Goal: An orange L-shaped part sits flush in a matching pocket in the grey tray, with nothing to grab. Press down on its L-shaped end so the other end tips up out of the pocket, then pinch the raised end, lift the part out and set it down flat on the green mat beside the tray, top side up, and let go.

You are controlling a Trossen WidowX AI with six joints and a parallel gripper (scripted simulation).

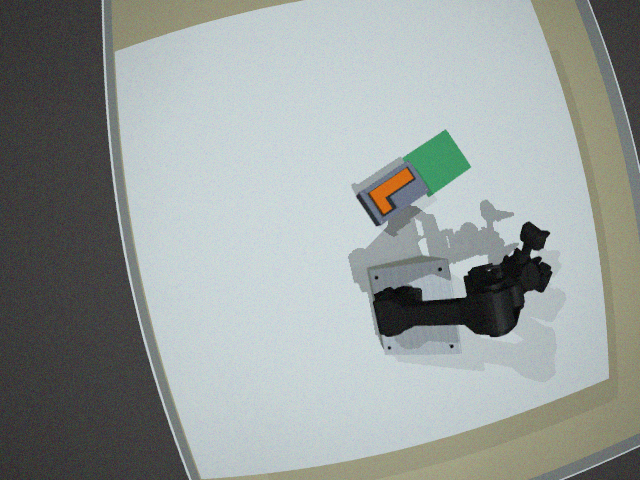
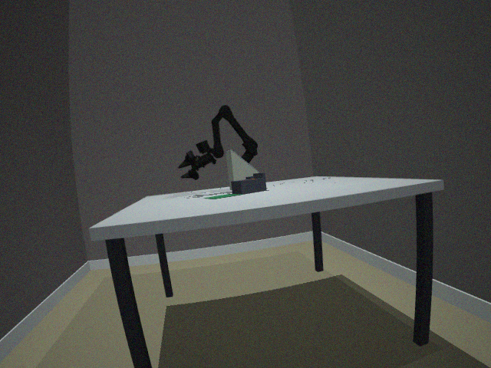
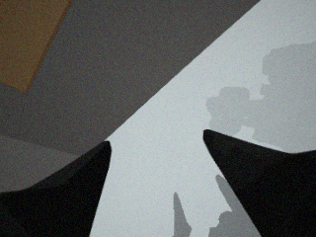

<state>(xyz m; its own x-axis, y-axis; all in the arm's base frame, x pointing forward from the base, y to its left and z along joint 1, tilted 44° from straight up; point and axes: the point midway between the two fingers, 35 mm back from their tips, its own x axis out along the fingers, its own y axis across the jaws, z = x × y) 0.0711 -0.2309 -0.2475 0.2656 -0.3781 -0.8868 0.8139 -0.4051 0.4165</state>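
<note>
The orange L-shaped part lies 37 cm to the left of my gripper tip, 16 cm ahead of it and 9 cm below it. The rest, counted from my gripper tip: green mat 24 cm ahead, 22 cm to the left, 15 cm below.
</note>
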